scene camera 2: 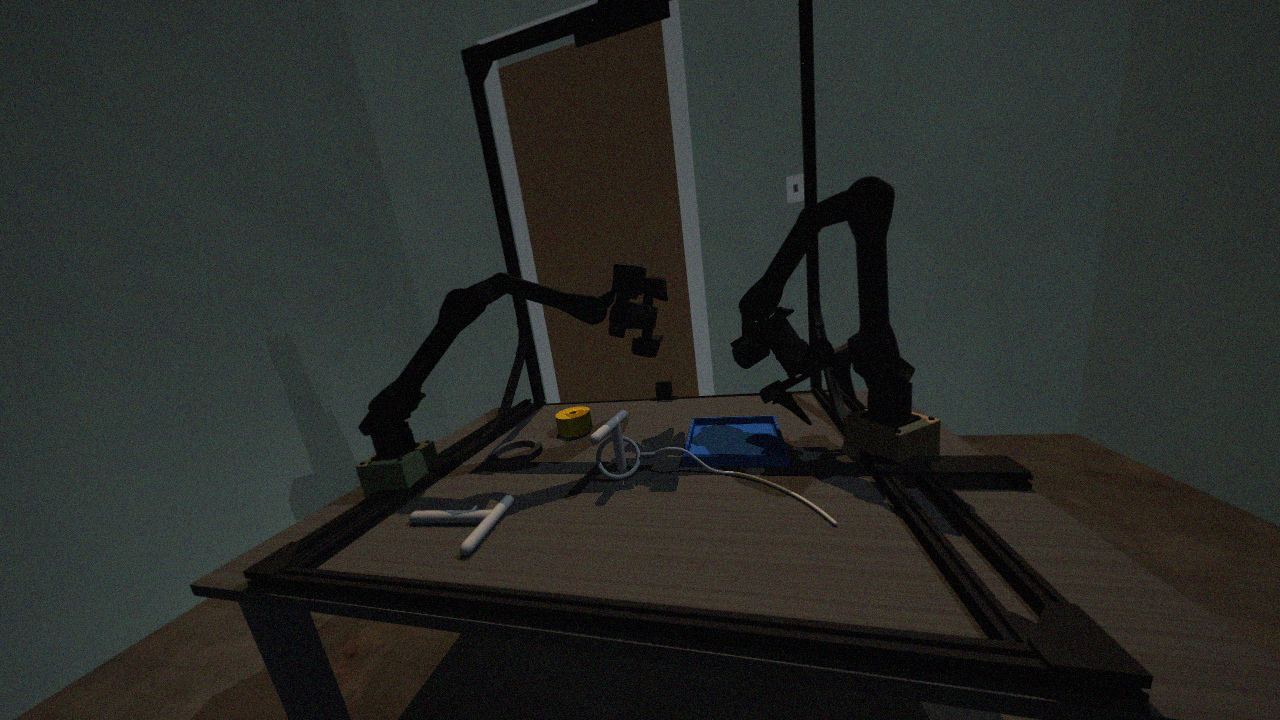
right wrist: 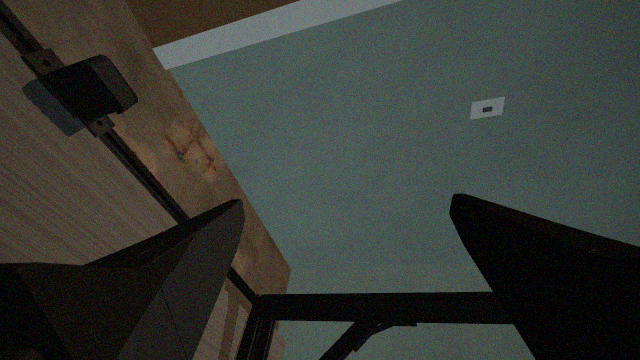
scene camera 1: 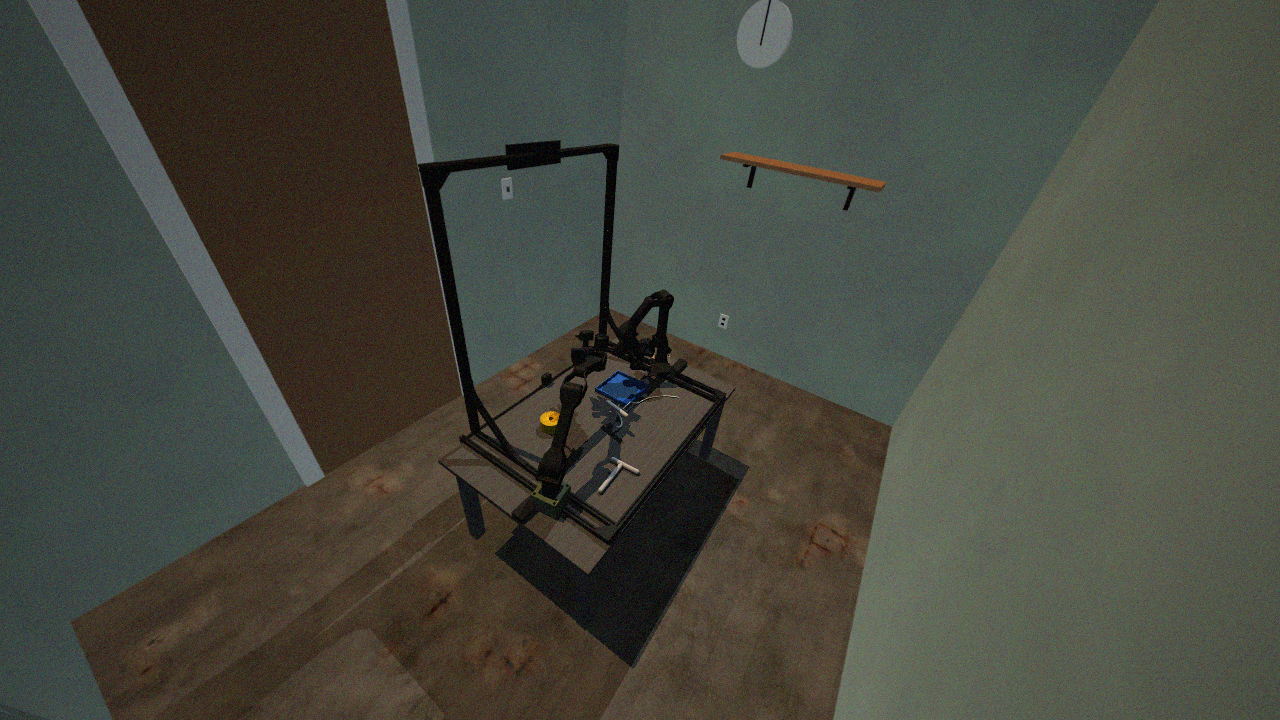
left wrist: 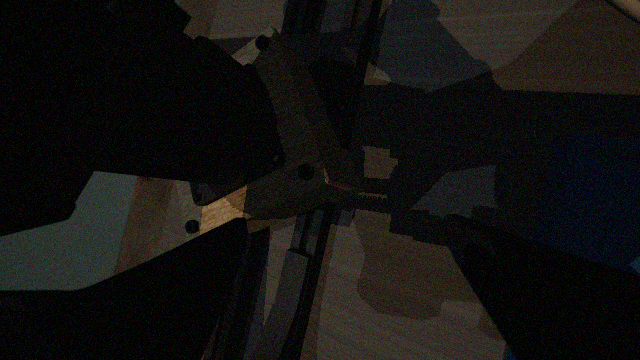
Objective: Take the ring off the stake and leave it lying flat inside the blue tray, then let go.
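Where they show: left gripper, fingertip midpoint: (scene camera 2: 832,413) (scene camera 1: 648,363) (left wrist: 344,225); right gripper, fingertip midpoint: (scene camera 2: 664,318) (right wrist: 346,206) (scene camera 1: 574,345); left arm's base at its link origin: (scene camera 2: 889,417) (scene camera 1: 661,359) (left wrist: 227,137); right arm's base at its link origin: (scene camera 2: 396,452) (scene camera 1: 551,489).
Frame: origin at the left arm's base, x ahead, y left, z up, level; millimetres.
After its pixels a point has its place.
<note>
A pale grey ring (scene camera 2: 602,462) {x 469, y -228, z -43 mm} sits on a short upright stake (scene camera 2: 623,445) {x 418, y -234, z -22 mm} in the middle of the table. The blue tray (scene camera 2: 726,437) {x 190, y -222, z -66 mm} (scene camera 1: 622,387) {x 175, y -198, z -66 mm} lies just right of it and holds nothing. My left gripper (scene camera 2: 789,397) is open and empty, low over the table behind the tray's far right corner; its wrist view is dark and shows only frame rails and table. My right gripper (scene camera 2: 640,332) (right wrist: 346,206) {x 209, y -434, z 191 mm} is open and empty, held high above the table behind the stake, and faces the wall.
A yellow roll (scene camera 2: 573,422) {x 478, y -463, z -33 mm} (scene camera 1: 549,422) {x 496, y -510, z -21 mm}, a white cylinder (scene camera 2: 609,426) {x 446, y -210, z 34 mm} and a dark ring (scene camera 2: 516,450) {x 623, y -495, z -71 mm} lie left of the stake. Two white sticks (scene camera 2: 469,517) {x 705, y -210, z -58 mm} (scene camera 1: 617,472) {x 713, y -214, z -58 mm} lie at the front left. A pale cable (scene camera 2: 773,487) {x 231, y -30, z -69 mm} curves right from the stake.
</note>
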